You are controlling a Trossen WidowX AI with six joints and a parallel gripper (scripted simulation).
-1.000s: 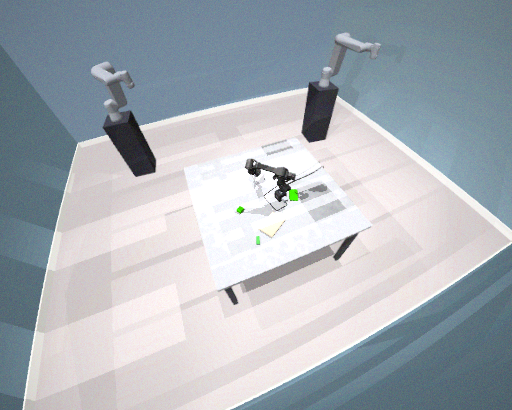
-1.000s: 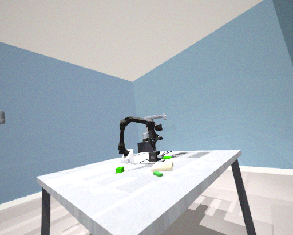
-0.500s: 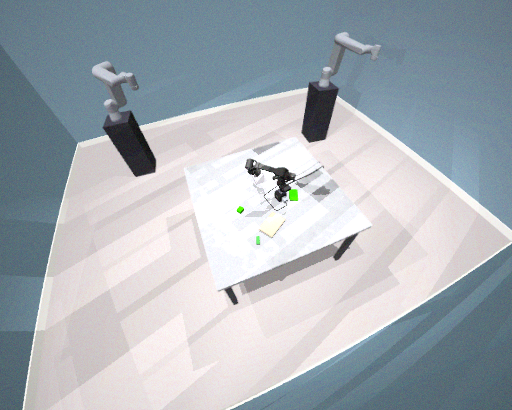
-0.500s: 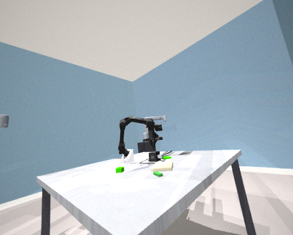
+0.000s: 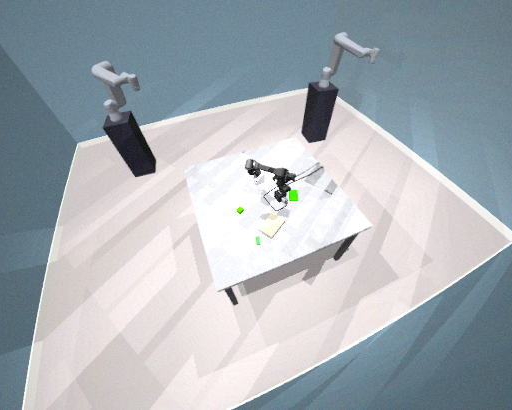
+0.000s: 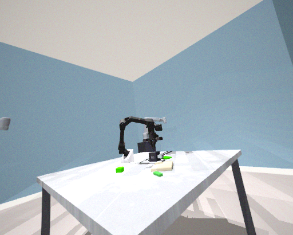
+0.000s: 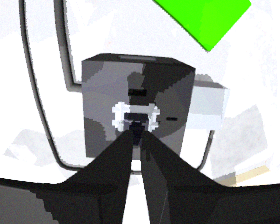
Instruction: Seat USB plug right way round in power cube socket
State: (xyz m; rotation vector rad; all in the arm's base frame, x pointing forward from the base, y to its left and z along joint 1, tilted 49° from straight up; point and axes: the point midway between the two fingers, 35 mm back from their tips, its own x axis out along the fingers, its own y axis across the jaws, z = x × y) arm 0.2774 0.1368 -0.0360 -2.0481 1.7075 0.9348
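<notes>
Now: gripper tip 1 cm above the dark USB plug. From my gripper tip the other things lie so: white USB socket 3 cm below; then flat green block 12 cm to the left, 10 cm below, 1 cm ahead; then tan board 25 cm ahead, 16 cm to the right, 10 cm below.
</notes>
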